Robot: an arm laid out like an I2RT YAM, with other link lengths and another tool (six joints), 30 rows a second.
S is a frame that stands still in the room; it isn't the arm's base.
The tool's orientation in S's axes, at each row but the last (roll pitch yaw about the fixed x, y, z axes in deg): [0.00, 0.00, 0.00]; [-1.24, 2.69, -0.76]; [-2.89, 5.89, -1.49]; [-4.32, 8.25, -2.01]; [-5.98, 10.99, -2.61]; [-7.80, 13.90, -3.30]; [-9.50, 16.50, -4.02]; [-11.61, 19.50, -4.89]
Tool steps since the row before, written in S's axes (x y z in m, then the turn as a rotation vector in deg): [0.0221, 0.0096, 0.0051, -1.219, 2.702, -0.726]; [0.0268, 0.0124, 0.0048, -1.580, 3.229, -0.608]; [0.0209, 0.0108, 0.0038, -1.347, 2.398, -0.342]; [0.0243, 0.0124, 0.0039, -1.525, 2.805, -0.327]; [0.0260, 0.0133, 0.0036, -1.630, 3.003, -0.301]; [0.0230, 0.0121, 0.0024, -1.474, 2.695, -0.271]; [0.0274, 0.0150, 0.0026, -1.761, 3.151, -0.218]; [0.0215, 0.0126, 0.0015, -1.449, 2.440, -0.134]
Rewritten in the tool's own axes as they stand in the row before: [0.0221, 0.0096, 0.0051, -1.219, 2.702, -0.726]; [0.0264, 0.0126, 0.0063, -1.592, 3.222, -0.614]; [0.0201, 0.0110, 0.0065, -1.366, 2.384, -0.365]; [0.0230, 0.0127, 0.0083, -1.559, 2.784, -0.348]; [0.0242, 0.0135, 0.0098, -1.675, 2.976, -0.324]; [0.0210, 0.0122, 0.0094, -1.514, 2.670, -0.294]; [0.0245, 0.0150, 0.0126, -1.834, 3.106, -0.262]; [0.0187, 0.0124, 0.0109, -1.512, 2.397, -0.199]
